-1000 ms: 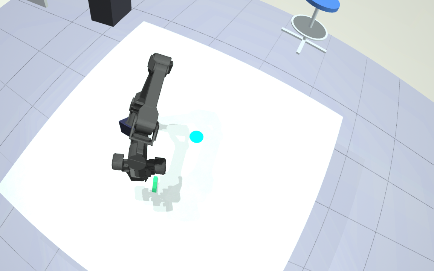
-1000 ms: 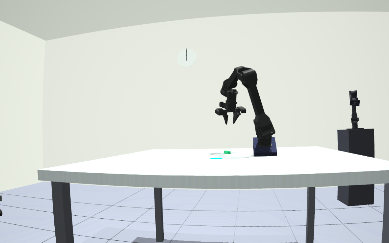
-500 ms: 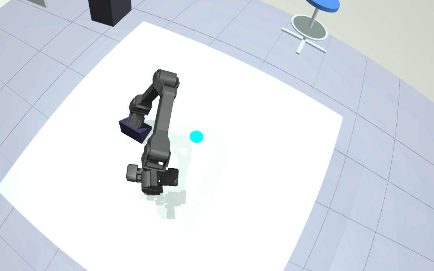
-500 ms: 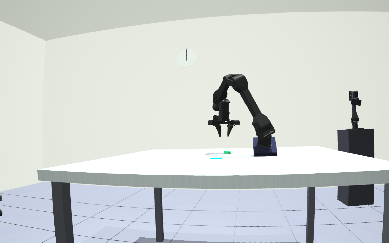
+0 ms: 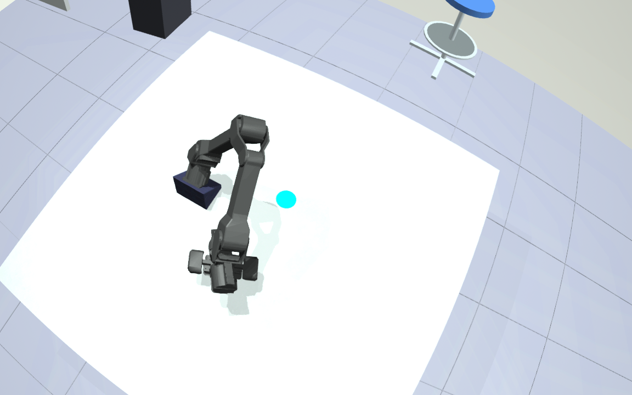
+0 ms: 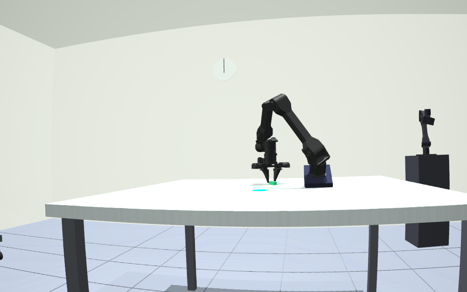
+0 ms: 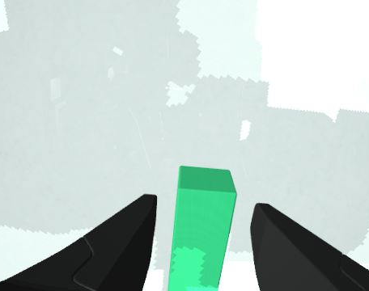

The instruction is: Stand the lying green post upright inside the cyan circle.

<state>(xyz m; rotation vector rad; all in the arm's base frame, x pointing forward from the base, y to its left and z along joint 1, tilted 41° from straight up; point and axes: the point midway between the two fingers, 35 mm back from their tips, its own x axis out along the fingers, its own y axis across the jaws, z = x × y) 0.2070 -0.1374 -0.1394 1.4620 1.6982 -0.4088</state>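
The cyan circle is 50 mm ahead of my gripper tip, 300 mm to the left of it and 10 mm below it. From my gripper tip the other things lie so: green post (10 mm behind, 20 mm to the left).
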